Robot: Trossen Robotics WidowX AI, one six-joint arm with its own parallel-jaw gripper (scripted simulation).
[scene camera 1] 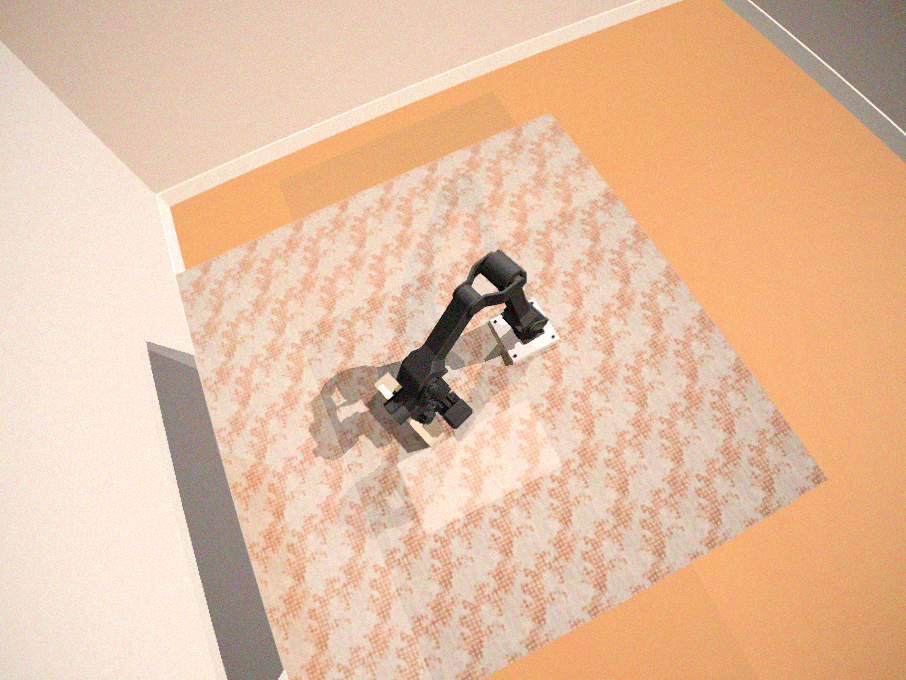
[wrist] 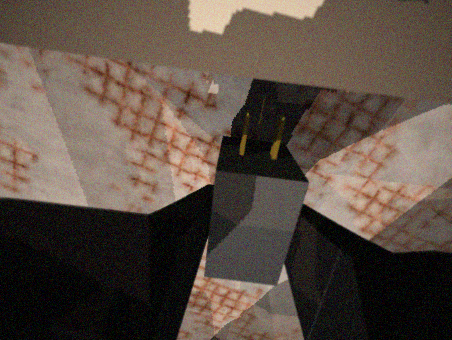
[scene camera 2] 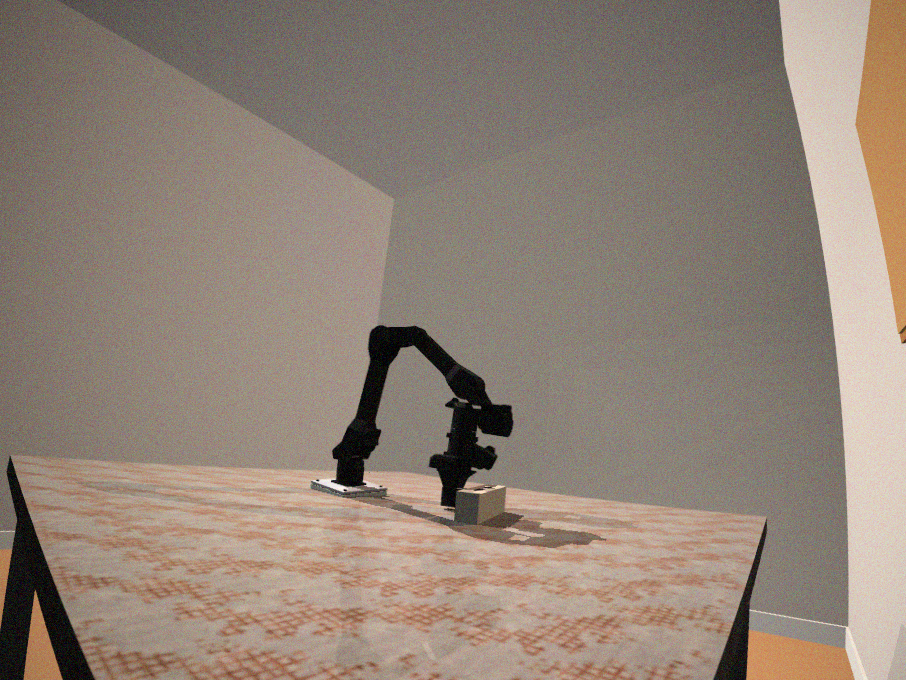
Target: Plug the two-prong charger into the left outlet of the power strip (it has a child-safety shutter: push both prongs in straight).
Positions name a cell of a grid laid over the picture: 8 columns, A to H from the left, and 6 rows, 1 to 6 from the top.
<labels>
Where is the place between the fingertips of my gripper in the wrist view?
At E4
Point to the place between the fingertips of my gripper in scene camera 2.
At D5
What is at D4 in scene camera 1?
My gripper.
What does my gripper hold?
A dark grey two-prong charger.
</labels>
